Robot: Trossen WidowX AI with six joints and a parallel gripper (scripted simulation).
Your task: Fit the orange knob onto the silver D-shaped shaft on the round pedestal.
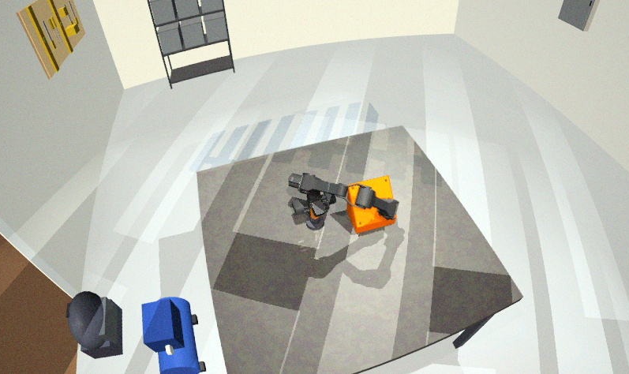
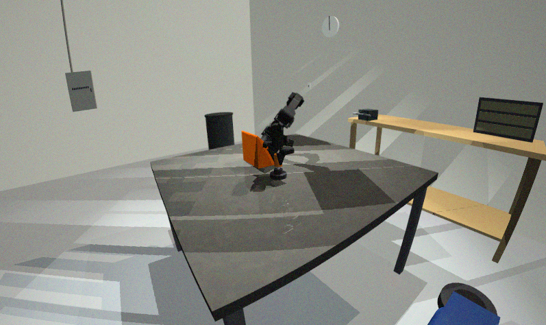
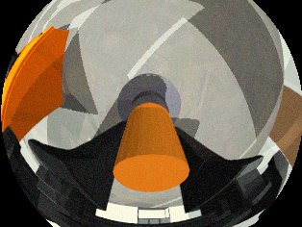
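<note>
The orange knob lies 3 cm above my gripper tip. The rest, counted from my gripper tip: round pedestal (4 cm below).
</note>
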